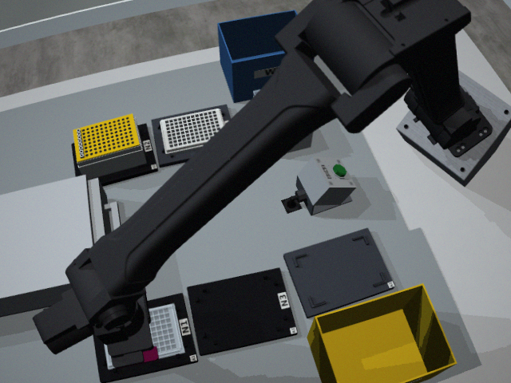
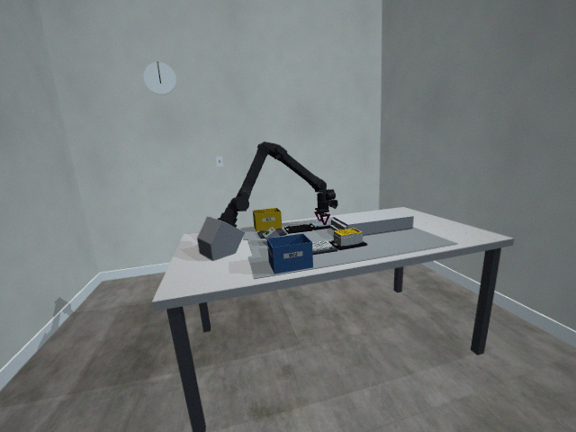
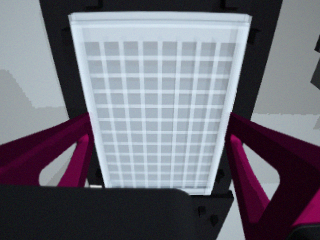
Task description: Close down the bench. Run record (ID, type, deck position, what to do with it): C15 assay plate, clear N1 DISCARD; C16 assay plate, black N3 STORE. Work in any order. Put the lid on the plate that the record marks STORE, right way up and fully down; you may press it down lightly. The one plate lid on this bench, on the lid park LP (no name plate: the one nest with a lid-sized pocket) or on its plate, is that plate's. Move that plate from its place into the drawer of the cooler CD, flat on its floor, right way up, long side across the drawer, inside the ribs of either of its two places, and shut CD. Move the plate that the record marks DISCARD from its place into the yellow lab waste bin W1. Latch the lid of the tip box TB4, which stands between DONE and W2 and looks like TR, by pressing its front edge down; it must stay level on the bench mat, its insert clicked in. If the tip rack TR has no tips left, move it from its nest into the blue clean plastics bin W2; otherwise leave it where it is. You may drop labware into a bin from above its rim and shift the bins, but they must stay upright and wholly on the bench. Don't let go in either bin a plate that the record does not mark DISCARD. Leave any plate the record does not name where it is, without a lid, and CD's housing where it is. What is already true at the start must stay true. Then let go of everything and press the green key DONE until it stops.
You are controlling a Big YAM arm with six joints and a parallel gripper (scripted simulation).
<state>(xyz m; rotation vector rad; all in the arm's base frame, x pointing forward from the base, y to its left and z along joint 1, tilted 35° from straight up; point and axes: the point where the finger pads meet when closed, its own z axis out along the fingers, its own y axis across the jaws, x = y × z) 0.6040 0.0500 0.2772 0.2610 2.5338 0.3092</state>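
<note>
Right now my hand is 2 cm above the nest n1. Round my hand: nest N3: 17 cm behind, 2 cm to the left, 2 cm below; plate lid: 21 cm to the right, 8 cm ahead; black plate: 21 cm to the right, 8 cm ahead, 1 cm below.
</note>
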